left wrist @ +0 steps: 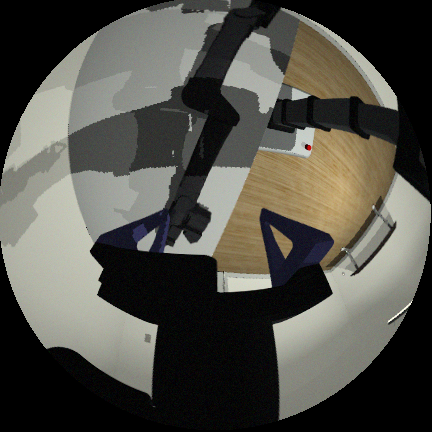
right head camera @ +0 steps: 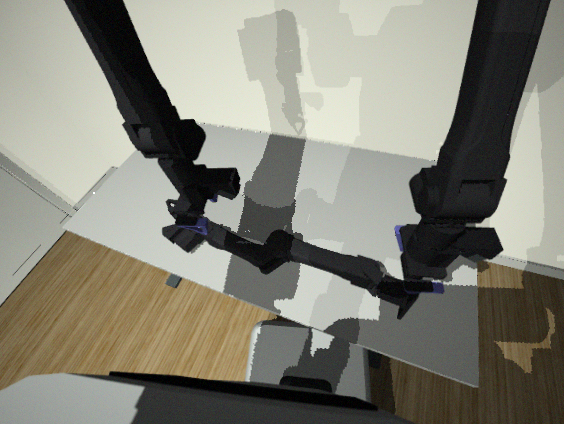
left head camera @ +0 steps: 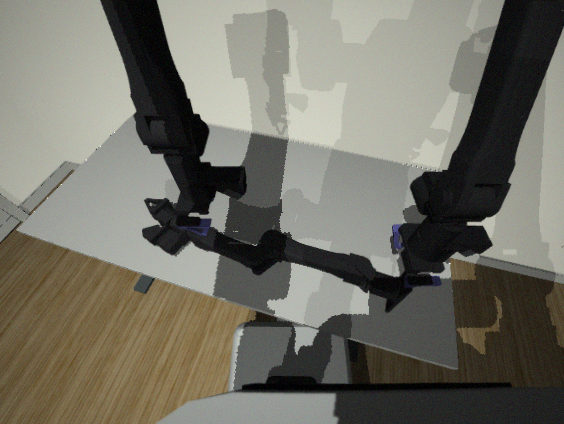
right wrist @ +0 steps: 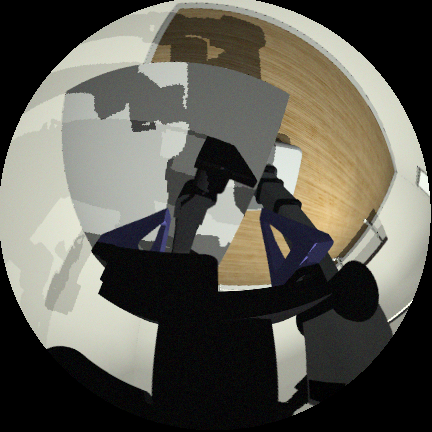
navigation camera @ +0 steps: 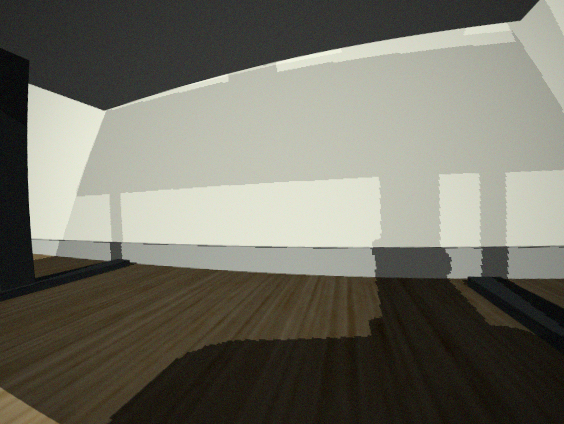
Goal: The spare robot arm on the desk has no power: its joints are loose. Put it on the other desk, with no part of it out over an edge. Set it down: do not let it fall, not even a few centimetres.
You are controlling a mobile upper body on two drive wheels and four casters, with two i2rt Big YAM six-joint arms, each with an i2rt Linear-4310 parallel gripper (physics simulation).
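Frame: origin at the left arm's base, x right, y back, z down, level; centimetres.
Seen in the pictures: left gripper, fingertip midpoint: (left wrist: 214, 213) (right head camera: 210, 217) (left head camera: 207, 217); right gripper, fingertip midpoint: (right head camera: 406, 271) (left head camera: 401, 266) (right wrist: 214, 212).
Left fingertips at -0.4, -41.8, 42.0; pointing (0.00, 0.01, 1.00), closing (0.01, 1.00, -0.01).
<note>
A point is followed by its place in that frame, as x, y, z.
The spare robot arm (left head camera: 272, 247) (right head camera: 277, 245) (left wrist: 205, 100) (right wrist: 187, 225) lies stretched across the grey desk (left head camera: 75, 215) @[-60.4, -59.1, 69.0] (right head camera: 110, 210) @[-61.2, -61.5, 69.0] (left wrist: 110, 60) (right wrist: 100, 165) @[49.5, -67.4, 69.0], bent at its middle joint. Its forked end is at the left in both head views, its flat, flared end at the right. My left gripper (left head camera: 202, 214) @[-0.4, -41.8, 42.1] (right head camera: 204, 212) @[-0.4, -41.8, 42.1] (left wrist: 214, 213) @[-0.4, -41.8, 42.1] is open over the part near the forked end. My right gripper (left head camera: 412, 260) (right head camera: 415, 262) (right wrist: 214, 212) @[45.8, -31.5, 46.4] is open and empty above the part near the flared end, partly hiding it. Heights are hard to tell. I cannot make out the other desk.
My pale base (left head camera: 260, 355) @[9.3, -18.0, 115.0] (right head camera: 275, 350) @[8.8, -19.5, 115.0] is at the desk's near edge, above the wood floor (left head camera: 90, 320) @[-90.1, -34.8, 141.0] (right head camera: 115, 295) @[-103.8, -43.1, 141.0]. A wall (navigation camera: 240, 145) @[6.9, -109.9, 96.8] stands behind the desk. Dark floor bars (navigation camera: 75, 277) @[-49.2, -97.9, 139.8] (navigation camera: 522, 302) show under it in the navigation view.
</note>
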